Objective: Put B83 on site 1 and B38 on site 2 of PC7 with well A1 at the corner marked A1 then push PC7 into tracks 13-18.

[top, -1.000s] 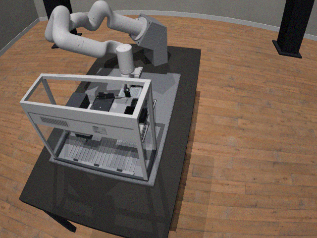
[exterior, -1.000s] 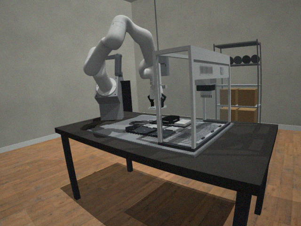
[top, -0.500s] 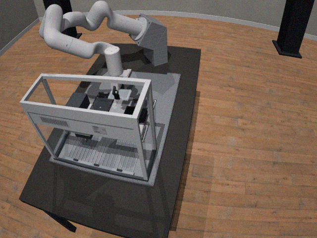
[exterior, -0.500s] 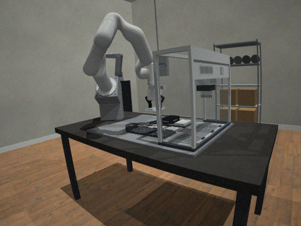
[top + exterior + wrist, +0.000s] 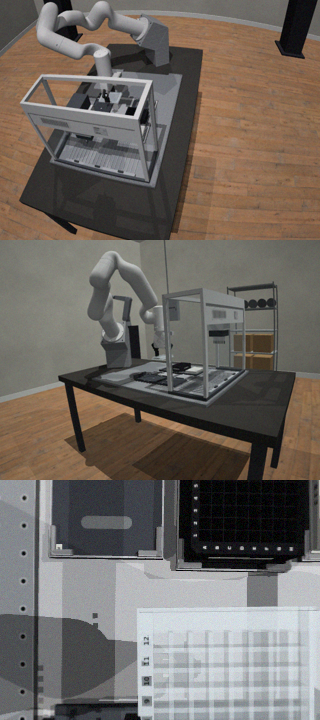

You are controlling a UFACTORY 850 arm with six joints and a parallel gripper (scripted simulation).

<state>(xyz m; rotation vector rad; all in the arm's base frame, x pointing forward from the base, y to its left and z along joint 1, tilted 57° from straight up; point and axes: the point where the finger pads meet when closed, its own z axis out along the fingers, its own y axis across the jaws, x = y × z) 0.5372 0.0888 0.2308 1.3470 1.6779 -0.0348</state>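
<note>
Now: the dark plate carrier PC7 12 cm below my hand, 9 cm to the right of it and 3 cm ahead of it. The rest, counted from my hand: white plate b38: 1 cm below; post: 26 cm to the right, 21 cm ahead, 11 cm above; black deep-well block B83: 16 cm to the left, 11 cm below, 5 cm ahead.
</note>
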